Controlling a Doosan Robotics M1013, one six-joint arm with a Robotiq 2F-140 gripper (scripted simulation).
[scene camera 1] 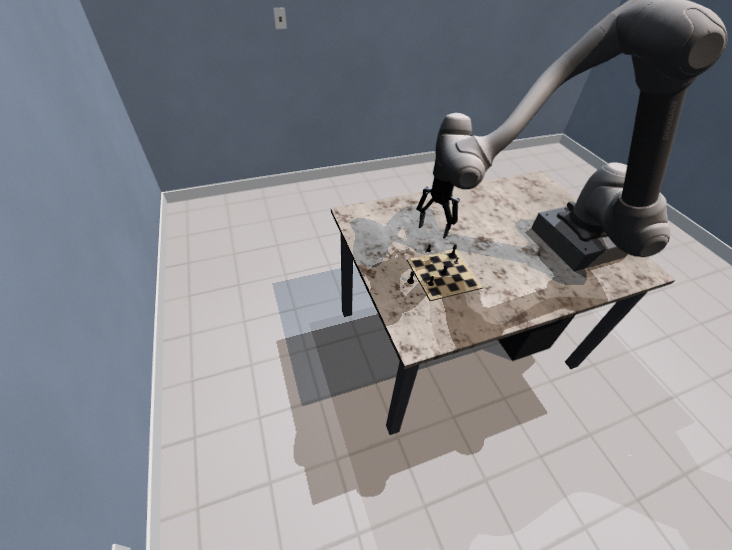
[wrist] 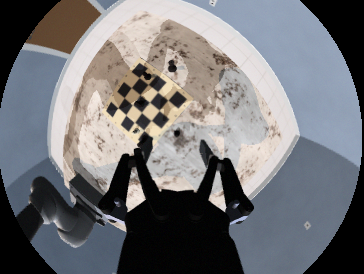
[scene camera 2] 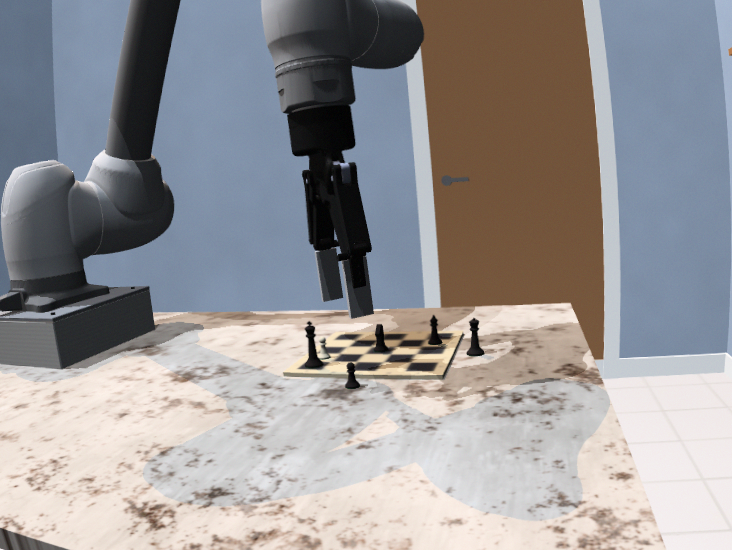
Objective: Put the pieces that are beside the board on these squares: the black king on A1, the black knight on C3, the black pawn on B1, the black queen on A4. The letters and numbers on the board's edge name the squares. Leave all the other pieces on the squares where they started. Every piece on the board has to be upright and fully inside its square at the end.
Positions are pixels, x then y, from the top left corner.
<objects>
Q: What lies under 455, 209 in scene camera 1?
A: My gripper.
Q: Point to a chessboard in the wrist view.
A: At 164, 100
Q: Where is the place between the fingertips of my gripper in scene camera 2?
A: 346, 306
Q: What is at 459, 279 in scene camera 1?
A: A chessboard.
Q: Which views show the chessboard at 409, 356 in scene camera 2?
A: Scene camera 1, the wrist view and scene camera 2: all of them.
</objects>
